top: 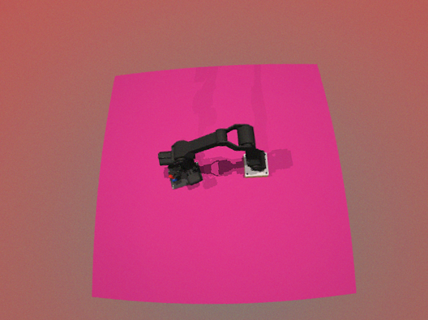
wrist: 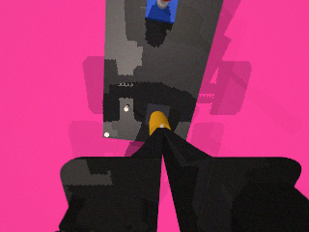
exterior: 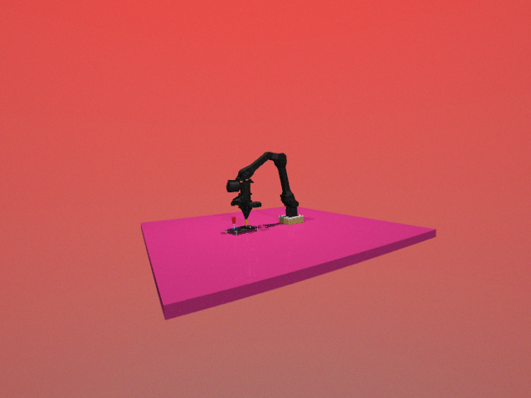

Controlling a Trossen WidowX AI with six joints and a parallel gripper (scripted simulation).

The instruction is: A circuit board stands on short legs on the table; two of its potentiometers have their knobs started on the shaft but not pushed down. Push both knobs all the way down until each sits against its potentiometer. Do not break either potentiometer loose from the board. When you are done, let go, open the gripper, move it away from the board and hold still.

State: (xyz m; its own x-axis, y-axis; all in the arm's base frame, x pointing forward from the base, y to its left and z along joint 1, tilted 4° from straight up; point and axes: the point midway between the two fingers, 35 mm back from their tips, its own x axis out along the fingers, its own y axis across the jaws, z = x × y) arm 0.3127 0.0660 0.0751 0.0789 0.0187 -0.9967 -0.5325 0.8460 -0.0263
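Right now my gripper tip is 10 mm above the orange knob. From my gripper tip the other things lie so: red knob 80 mm ahead, 50 mm to the left, 10 mm above.
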